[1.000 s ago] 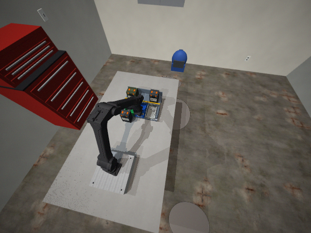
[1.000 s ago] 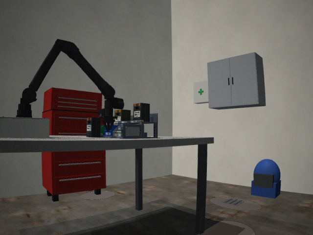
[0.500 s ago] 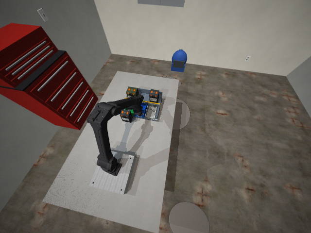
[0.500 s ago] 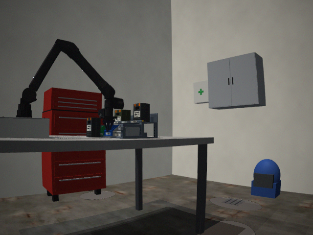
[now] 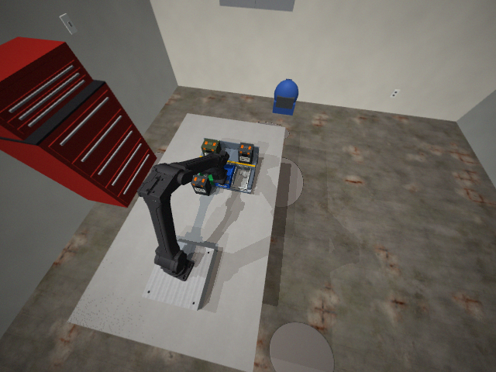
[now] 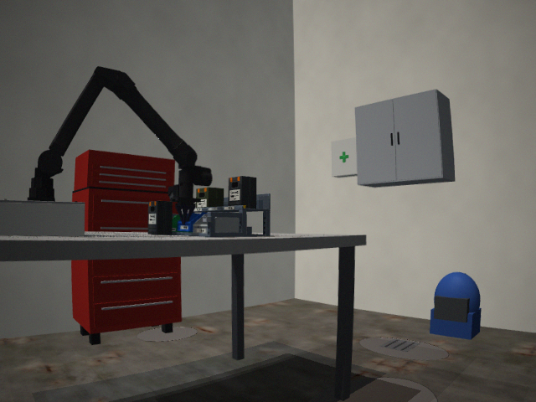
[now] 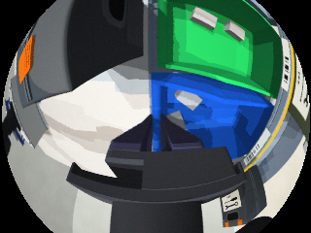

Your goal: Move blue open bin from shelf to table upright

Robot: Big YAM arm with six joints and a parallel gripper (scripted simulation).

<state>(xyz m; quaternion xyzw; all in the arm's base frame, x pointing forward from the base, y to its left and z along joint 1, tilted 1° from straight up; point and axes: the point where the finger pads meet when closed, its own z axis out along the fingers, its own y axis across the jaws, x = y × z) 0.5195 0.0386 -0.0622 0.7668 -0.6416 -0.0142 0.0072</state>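
Right now my hand is 80 mm short of the blue open bin and 10 mm to the right of it. The rest, counted from my hand: green bin: 70 mm ahead, 120 mm to the left, 10 mm below; yellow bar: 140 mm ahead, 20 mm to the left, 60 mm above; grey bin: 100 mm ahead, 100 mm to the right, 10 mm below.
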